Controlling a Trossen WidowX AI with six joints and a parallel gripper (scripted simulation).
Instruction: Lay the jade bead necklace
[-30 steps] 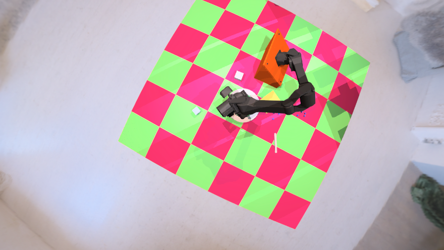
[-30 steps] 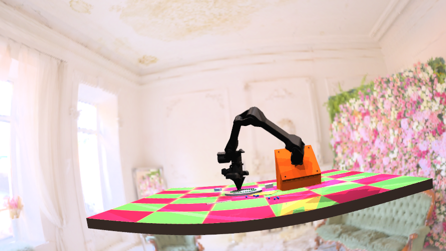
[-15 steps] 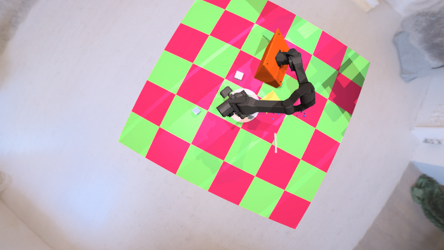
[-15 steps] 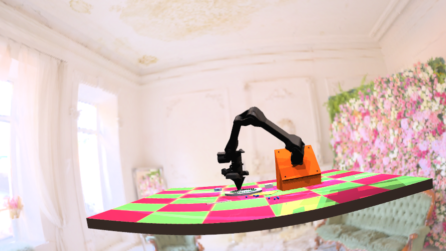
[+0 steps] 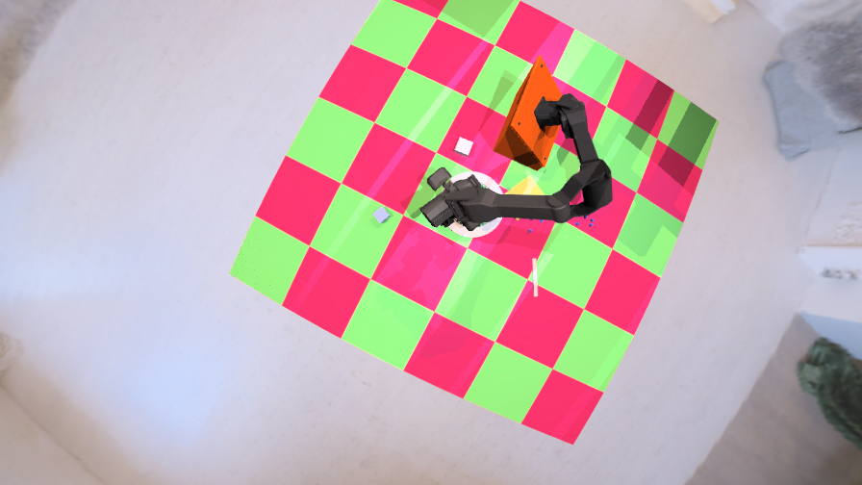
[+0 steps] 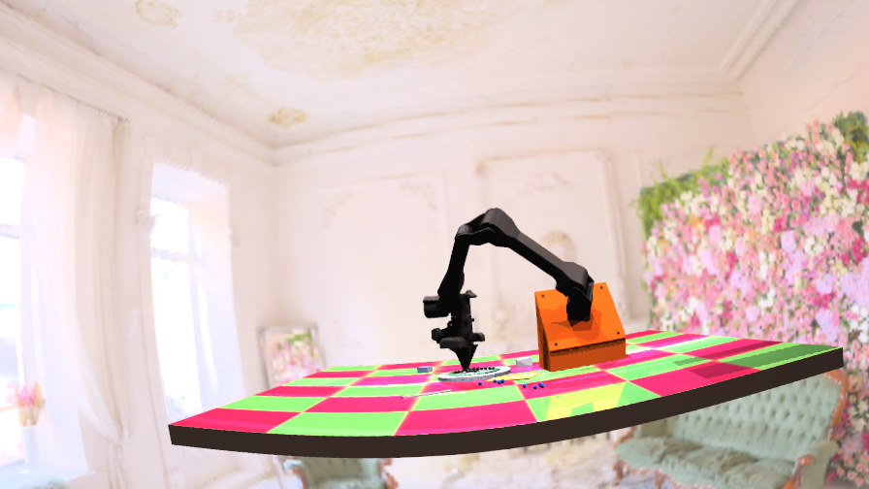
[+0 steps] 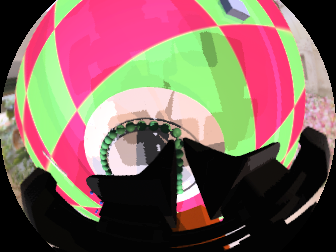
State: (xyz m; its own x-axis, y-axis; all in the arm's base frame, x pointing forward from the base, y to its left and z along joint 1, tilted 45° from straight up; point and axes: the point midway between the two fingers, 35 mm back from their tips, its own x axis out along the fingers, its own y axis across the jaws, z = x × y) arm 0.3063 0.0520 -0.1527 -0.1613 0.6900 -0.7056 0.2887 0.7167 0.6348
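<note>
Now: the round bead board 3 cm behind my gripper tip, 5 cm to the left of it and 1 cm below it. Round my gripper tip: pale blue cube (15 cm ahead, 17 cm to the right, 1 cm below); then white cube (16 cm behind, 7 cm to the right); then yellow patch (14 cm behind, 17 cm to the left, 1 cm below).
</note>
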